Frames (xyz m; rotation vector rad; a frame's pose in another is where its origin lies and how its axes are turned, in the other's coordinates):
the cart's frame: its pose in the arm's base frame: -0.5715 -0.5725 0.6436 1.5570 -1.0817 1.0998
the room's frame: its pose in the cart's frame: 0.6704 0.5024 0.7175 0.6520 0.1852 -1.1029
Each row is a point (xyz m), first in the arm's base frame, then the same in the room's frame.
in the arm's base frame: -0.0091 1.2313 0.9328
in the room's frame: 1.8794 -1.8135 -1.0801
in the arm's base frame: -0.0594 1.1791 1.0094
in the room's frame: 1.8430 -1.7196 -1.1116
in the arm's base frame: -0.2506 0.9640 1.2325
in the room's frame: 1.6701 -1.4094 -1.1916
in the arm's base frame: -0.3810 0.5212 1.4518
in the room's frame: 1.4238 -0.9743 -1.0856
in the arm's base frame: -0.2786 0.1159 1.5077
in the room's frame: 1.3127 -0.7005 -0.7847
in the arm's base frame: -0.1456 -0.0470 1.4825
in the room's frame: 1.3201 -0.6318 -0.5844
